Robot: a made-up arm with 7 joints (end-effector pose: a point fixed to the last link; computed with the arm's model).
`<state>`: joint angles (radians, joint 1 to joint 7).
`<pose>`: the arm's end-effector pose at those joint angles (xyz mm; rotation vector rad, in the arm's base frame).
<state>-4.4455 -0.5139 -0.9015 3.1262 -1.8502 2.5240 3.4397</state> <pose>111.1 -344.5 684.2 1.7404 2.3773 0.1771</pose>
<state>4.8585 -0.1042 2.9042 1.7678 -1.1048 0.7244 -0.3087</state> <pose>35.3 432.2 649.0 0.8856 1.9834 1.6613</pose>
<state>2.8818 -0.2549 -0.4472 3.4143 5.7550 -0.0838 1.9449</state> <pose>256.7 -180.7 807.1 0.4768 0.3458 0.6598</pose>
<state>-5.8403 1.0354 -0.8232 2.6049 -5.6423 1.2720 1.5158</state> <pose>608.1 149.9 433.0 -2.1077 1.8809 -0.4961</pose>
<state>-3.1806 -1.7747 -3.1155 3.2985 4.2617 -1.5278 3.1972</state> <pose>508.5 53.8 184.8 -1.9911 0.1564 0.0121</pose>
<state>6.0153 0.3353 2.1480 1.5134 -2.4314 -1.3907 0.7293</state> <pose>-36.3 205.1 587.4 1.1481 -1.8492 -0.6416</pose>
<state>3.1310 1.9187 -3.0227 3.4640 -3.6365 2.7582 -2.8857</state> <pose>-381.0 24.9 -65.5 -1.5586 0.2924 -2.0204</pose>
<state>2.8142 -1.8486 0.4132 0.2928 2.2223 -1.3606 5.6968</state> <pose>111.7 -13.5 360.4 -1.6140 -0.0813 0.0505</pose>
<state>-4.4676 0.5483 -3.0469 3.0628 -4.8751 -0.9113 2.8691</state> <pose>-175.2 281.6 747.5 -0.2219 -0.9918 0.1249</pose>
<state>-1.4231 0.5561 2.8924 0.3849 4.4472 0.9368 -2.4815</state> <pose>54.1 212.5 359.3 -1.6567 0.9429 -0.6063</pose>
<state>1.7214 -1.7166 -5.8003 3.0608 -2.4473 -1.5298 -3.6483</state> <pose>7.5 -518.9 204.4 1.2685 -0.5201 -1.7195</pose>
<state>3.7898 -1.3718 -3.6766 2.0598 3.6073 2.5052 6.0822</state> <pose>529.0 236.5 235.2 -0.1479 -0.2404 -0.0006</pose>
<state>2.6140 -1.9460 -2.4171 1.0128 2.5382 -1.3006 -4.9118</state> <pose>120.0 58.9 8.5 -0.1577 -1.4706 0.2436</pose>
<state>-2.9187 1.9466 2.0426 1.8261 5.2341 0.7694 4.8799</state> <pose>-391.0 -443.7 248.1 1.7173 -0.6178 1.1478</pose>
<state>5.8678 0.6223 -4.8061 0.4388 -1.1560 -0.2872 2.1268</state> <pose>90.0 254.0 317.1 -2.1997 0.0487 0.5631</pose>
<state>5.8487 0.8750 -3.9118 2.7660 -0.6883 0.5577 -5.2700</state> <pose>453.2 -134.4 754.2 -0.7799 0.4977 -0.5320</pose>
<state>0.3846 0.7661 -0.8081 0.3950 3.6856 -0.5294 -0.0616</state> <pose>113.2 -25.6 169.8 -1.1498 -2.2538 0.3904</pose>
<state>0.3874 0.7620 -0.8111 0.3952 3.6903 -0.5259 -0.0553</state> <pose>114.0 -25.6 169.8 -1.1647 -2.2574 0.3930</pose>
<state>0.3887 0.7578 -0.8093 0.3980 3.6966 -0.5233 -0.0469</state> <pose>115.6 -25.3 169.5 -1.1798 -2.2616 0.3931</pose>
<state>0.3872 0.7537 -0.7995 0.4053 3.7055 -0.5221 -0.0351</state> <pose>118.5 -24.4 168.5 -1.1952 -2.2670 0.3893</pose>
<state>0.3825 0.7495 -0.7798 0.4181 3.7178 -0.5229 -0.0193</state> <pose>123.1 -22.6 166.7 -1.2108 -2.2739 0.3797</pose>
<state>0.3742 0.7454 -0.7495 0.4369 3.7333 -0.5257 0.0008</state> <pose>129.6 -19.9 164.2 -1.2263 -2.2822 0.3637</pose>
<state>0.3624 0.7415 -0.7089 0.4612 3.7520 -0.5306 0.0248</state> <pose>137.7 -15.8 161.2 -1.2416 -2.2911 0.3401</pose>
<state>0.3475 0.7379 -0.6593 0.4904 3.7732 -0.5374 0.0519</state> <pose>147.2 -10.3 157.8 -1.2560 -2.3001 0.3088</pose>
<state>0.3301 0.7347 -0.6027 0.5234 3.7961 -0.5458 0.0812</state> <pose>157.8 -3.2 154.3 -1.2692 -2.3083 0.2700</pose>
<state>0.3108 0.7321 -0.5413 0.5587 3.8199 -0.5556 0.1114</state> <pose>169.0 5.4 151.2 -1.2804 -2.3144 0.2245</pose>
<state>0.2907 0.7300 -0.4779 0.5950 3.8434 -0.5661 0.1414</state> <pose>180.1 15.1 148.7 -1.2892 -2.3183 0.1743</pose>
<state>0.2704 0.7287 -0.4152 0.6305 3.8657 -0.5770 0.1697</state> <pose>190.7 25.5 147.0 -1.2949 -2.3191 0.1219</pose>
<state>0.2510 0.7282 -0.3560 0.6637 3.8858 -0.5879 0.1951</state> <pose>200.2 36.0 146.2 -1.2970 -2.3171 0.0704</pose>
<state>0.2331 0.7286 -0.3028 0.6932 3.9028 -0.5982 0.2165</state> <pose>208.3 45.7 146.0 -1.2957 -2.3130 0.0229</pose>
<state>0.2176 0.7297 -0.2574 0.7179 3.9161 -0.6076 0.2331</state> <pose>214.8 54.3 146.3 -1.2907 -2.3078 -0.0182</pose>
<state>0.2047 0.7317 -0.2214 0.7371 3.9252 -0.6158 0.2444</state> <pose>219.5 61.0 146.7 -1.2829 -2.3025 -0.0505</pose>
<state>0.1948 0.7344 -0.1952 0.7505 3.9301 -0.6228 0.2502</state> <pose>222.4 65.7 147.0 -1.2723 -2.2978 -0.0735</pose>
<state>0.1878 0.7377 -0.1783 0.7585 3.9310 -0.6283 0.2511</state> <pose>223.8 68.5 147.1 -1.2596 -2.2947 -0.0871</pose>
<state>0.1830 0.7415 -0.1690 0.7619 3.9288 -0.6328 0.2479</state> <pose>223.9 69.6 146.8 -1.2454 -2.2923 -0.0931</pose>
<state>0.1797 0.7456 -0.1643 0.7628 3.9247 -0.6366 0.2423</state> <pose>223.3 69.7 146.3 -1.2303 -2.2909 -0.0947</pose>
